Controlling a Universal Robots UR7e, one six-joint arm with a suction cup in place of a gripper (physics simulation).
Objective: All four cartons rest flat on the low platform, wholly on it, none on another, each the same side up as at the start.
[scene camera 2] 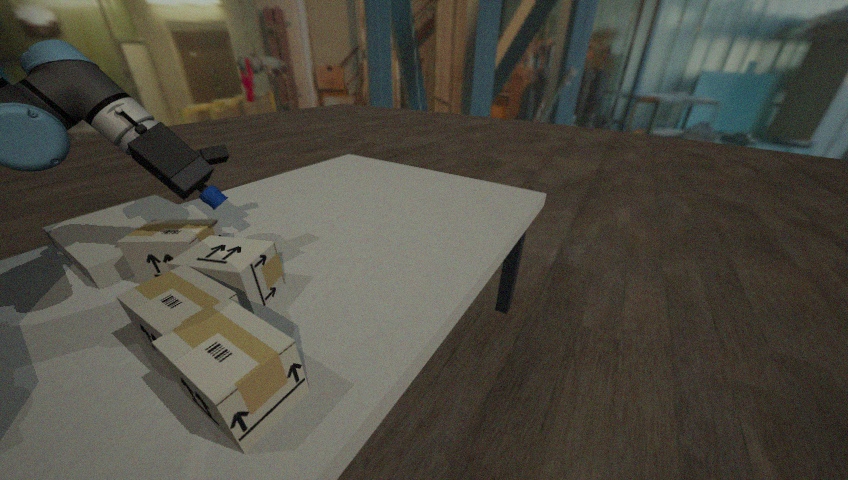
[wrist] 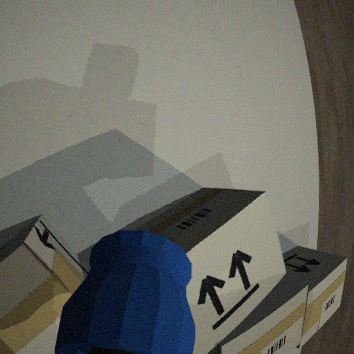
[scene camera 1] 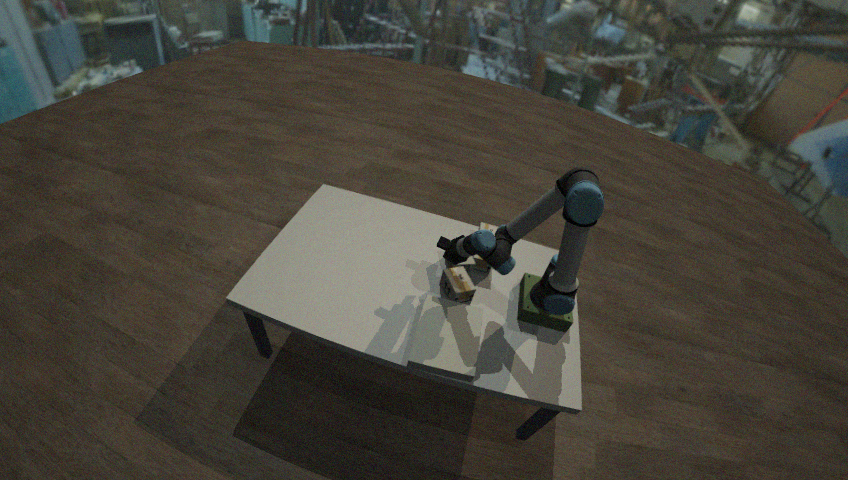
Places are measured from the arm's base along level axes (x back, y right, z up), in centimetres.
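Pixels of known places: hand, tool point: [scene camera 2: 220, 203] [wrist: 139, 271].
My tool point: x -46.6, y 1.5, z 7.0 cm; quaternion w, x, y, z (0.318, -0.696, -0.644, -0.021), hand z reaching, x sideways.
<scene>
Behind a point stands the place of what it marks.
My suction cup [scene camera 2: 214, 196] [wrist: 132, 285] is off and free, in the air beyond the cartons in scene camera 2. One carton [scene camera 2: 220, 350] {x -30.4, y 31.5, z 2.5 cm} [wrist: 325, 300] {x -31.4, y 29.7, z 2.5 cm} stands nearest that camera, barcode up. A second carton [scene camera 2: 175, 300] {x -31.1, y 18.0, z 2.5 cm} [wrist: 267, 330] {x -34.1, y 15.6, z 2.5 cm}, also barcode up, stands close behind it. A third carton [scene camera 2: 232, 252] {x -42.1, y 11.7, z 2.1 cm} [wrist: 225, 290] {x -40.8, y 9.9, z 2.1 cm} has arrows on its upper face; whether it is tilted is unclear. A fourth carton [scene camera 2: 139, 248] {x -33.5, y -5.8, z 1.1 cm} [scene camera 1: 461, 282] {x -37.9, y -7.7, z 2.6 cm} [wrist: 25, 300] {x -43.7, y -3.4, z 2.5 cm} is at one end of the low platform [scene camera 1: 443, 350] {x -37.3, y -38.5, z -2.3 cm} [scene camera 2: 77, 252] {x -26.5, y -22.8, z -2.3 cm}, barcode up; whether it rests on the platform is unclear.
The white table [scene camera 1: 327, 249] {x -100.0, y -3.7, z -7.1 cm} [scene camera 2: 386, 237] {x -73.4, y 19.0, z -7.1 cm} carries everything. The green arm base [scene camera 1: 544, 321] {x 1.2, y -10.1, z -3.5 cm} stands at its right end in scene camera 1. The arm crosses above the cartons there and hides parts of them. The nearest carton is close to a long table edge.
</scene>
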